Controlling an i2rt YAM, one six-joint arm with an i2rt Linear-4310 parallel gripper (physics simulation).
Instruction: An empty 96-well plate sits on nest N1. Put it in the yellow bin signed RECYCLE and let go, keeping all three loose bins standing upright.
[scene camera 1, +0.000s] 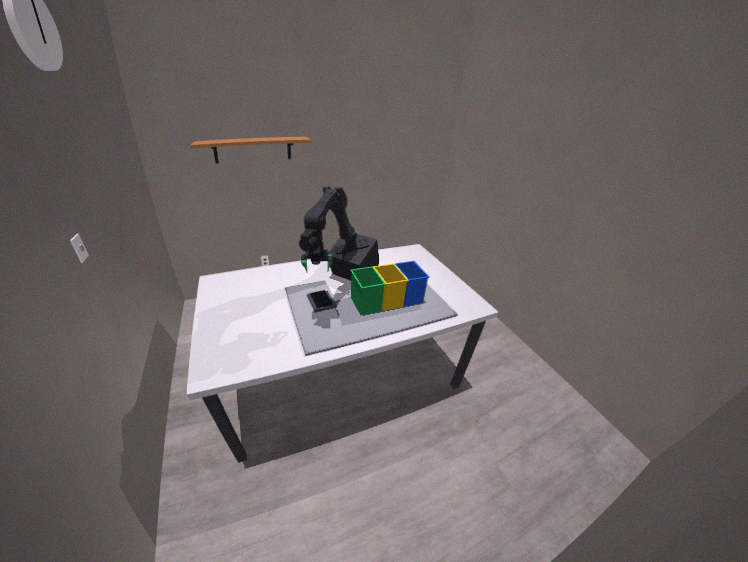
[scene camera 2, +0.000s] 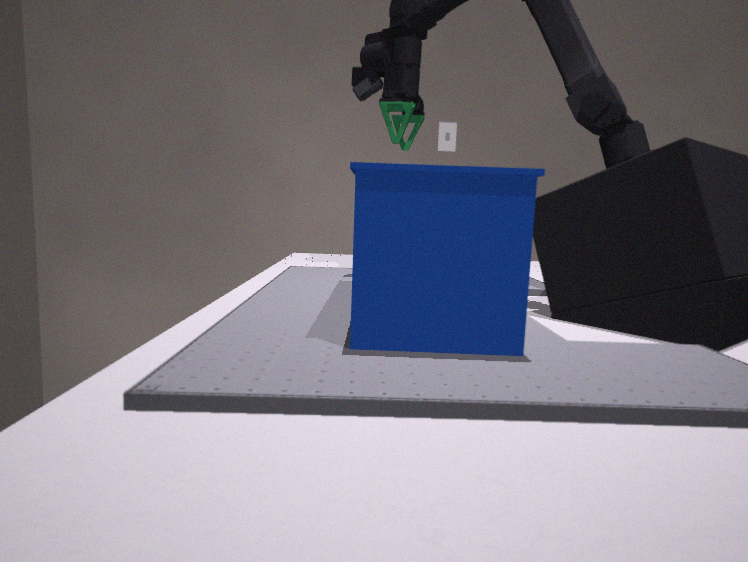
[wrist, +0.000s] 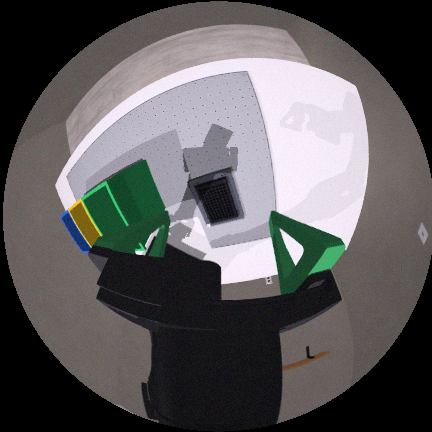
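Pixels of known places: gripper, fingertip midpoint: (scene camera 1: 317, 272) (scene camera 2: 400, 147) (wrist: 219, 215); arm's base at its link origin: (scene camera 1: 351, 246) (scene camera 2: 632, 178).
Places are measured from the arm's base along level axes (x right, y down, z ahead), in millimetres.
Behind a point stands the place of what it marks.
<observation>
The black 96-well plate (scene camera 1: 321, 299) {x 223, y 171, z 266 mm} (wrist: 218, 200) {x 226, y 177, z 251 mm} lies in the dark nest (scene camera 1: 312, 304) {x 275, y 186, z 282 mm} (wrist: 237, 203) {x 278, y 185, z 231 mm} on the grey board. My gripper (scene camera 1: 317, 270) {x 247, y -69, z 367 mm} (wrist: 219, 215) {x 247, y -69, z 367 mm} (scene camera 2: 405, 146) {x 247, y -69, z 367 mm} is open and empty, pointing down high above the plate, its green fingers wide apart. In scene camera 2 the blue bin hides the plate and nest. The yellow bin (scene camera 1: 393, 295) {x -144, y 103, z 388 mm} (wrist: 85, 220) {x -203, y 59, z 311 mm} stands upright between the green bin (scene camera 1: 368, 300) {x -2, y 106, z 403 mm} (wrist: 135, 192) {x 42, y 95, z 345 mm} and the blue bin (scene camera 1: 415, 291) {x -276, y 103, z 376 mm} (scene camera 2: 443, 265) {x -334, y 111, z 282 mm} (wrist: 75, 232) {x -331, y 44, z 276 mm}. No sign lettering is readable.
The three bins stand in a close row on the perforated grey board (scene camera 1: 362, 332) {x 58, y 196, z 534 mm} (scene camera 2: 241, 362) {x -408, y 197, z 455 mm} (wrist: 240, 110) {x 311, y 197, z 490 mm}, beside the plate. The black arm base (scene camera 1: 359, 256) {x -26, y 19, z 94 mm} (scene camera 2: 634, 247) {x -126, y 96, z 34 mm} stands behind the bins. The white table (scene camera 1: 241, 338) {x 641, y 209, z 456 mm} (scene camera 2: 362, 483) {x -567, y 210, z 326 mm} (wrist: 320, 170) {x 567, y 210, z 318 mm} surrounds the board.
</observation>
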